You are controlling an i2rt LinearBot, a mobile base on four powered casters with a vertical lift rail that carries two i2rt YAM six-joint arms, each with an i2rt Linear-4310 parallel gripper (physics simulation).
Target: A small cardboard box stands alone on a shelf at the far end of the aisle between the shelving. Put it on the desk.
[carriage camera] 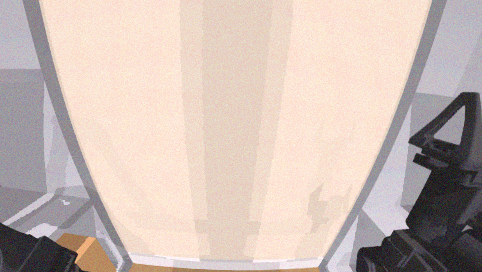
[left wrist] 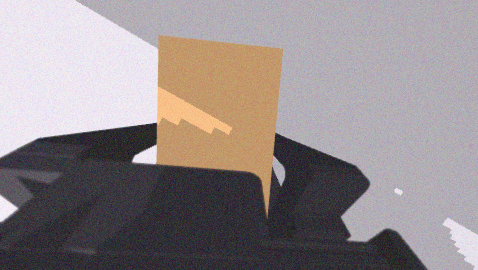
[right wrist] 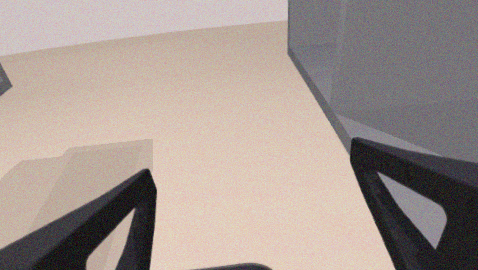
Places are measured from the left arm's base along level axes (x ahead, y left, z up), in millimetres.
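Pixels of known places: left gripper, fingertip midpoint: [left wrist: 222, 129]; right gripper, fingertip midpoint: [right wrist: 251, 164].
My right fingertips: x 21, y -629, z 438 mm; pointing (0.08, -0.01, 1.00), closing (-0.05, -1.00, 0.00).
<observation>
Behind a point stands the place of what it marks.
The small cardboard box [carriage camera: 95, 254] [left wrist: 220, 75], plain brown with a bright lit streak, stands upright at the lower left of the carriage view and in the middle of the left wrist view. My left gripper [left wrist: 222, 129] @[x -160, y 392, z -15 mm] is shut on the box, with one finger against each side; its housing hides the box's lower part. In the carriage view the left arm's dark body covers the lower left corner and its fingertips are hidden. My right gripper [right wrist: 251, 164] @[x 21, y -629, z 438 mm] is open, its fingers wide apart with no object between them. The desk does not show.
Grey shelving [carriage camera: 20, 125] @[x 276, y 383, z 268 mm] runs along the left of the pale aisle floor [carriage camera: 125, 100] @[x 327, y 11, z 345 mm] [right wrist: 225, 110] @[x 327, y -604, z 1009 mm], and more grey shelving [carriage camera: 382, 195] @[x 276, y -918, z 46 mm] [right wrist: 410, 60] @[x 165, y -1003, z 863 mm] runs along the right. A brown strip [carriage camera: 225, 269] @[x 312, y -307, z -541 mm] lies behind a white edge at the bottom of the carriage view.
</observation>
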